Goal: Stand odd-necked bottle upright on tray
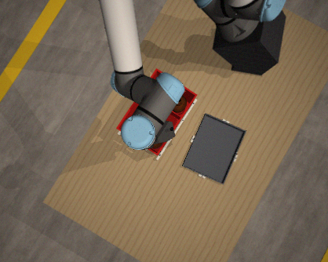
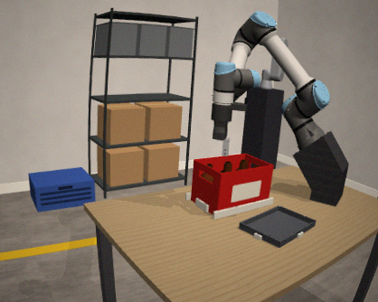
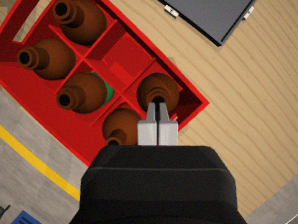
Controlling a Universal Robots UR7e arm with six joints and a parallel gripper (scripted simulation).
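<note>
Now: the red crate 16 cm below my hand, 9 cm behind it and 4 cm to the right of it. Also, from my hand: dark grey tray: 24 cm to the left, 23 cm below, 9 cm behind.
</note>
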